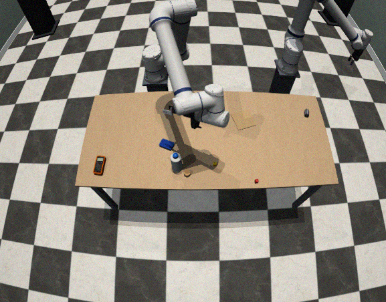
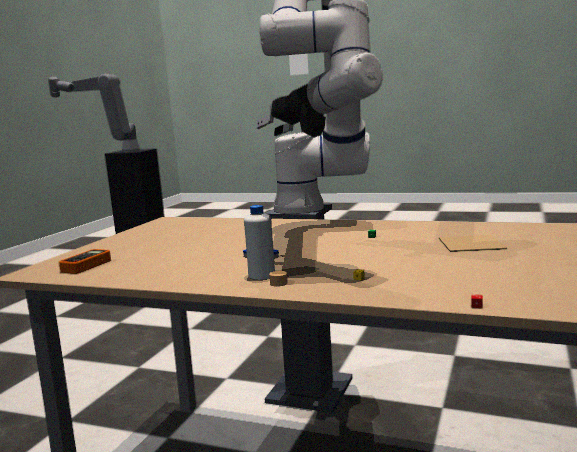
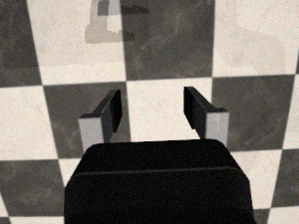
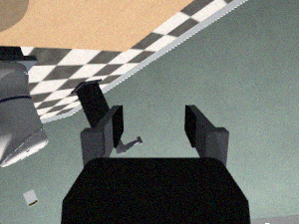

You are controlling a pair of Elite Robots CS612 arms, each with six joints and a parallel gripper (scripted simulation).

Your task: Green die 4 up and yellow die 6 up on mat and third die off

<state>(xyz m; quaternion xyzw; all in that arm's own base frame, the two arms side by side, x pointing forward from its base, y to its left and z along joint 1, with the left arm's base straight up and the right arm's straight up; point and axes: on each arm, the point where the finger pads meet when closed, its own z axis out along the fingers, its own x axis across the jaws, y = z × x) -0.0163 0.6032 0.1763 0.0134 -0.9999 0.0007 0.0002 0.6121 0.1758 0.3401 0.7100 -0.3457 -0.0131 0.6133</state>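
Observation:
The green die lies 330 mm below my right hand, 230 mm to the left of it and 190 mm behind it. Round my right hand: round wooden piece: 330 mm below, 250 mm ahead, 70 mm to the left; then white bottle: 260 mm below, 200 mm ahead, 10 mm to the left; then blue box: 330 mm below, 40 mm to the right, 30 mm ahead.

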